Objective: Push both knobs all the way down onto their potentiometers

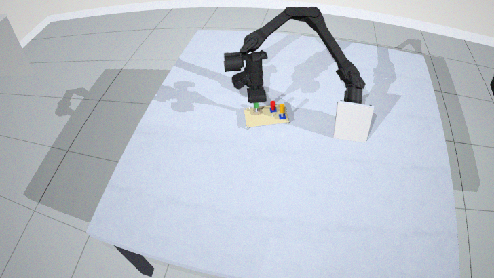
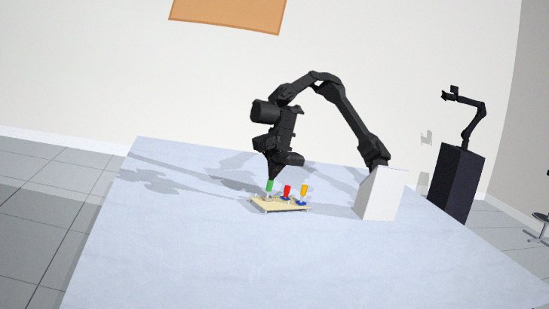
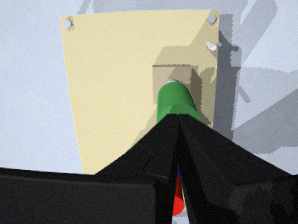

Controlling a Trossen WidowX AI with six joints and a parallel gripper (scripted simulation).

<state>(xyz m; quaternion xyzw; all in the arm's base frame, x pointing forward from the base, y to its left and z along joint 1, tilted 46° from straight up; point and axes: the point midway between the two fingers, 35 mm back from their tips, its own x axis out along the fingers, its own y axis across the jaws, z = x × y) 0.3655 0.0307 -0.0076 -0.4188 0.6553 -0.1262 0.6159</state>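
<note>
My gripper tip is 60 mm past the red knob, 40 mm above it and 20 mm to the left of it. From my gripper tip the other things lie so: green knob: 20 mm below.
</note>
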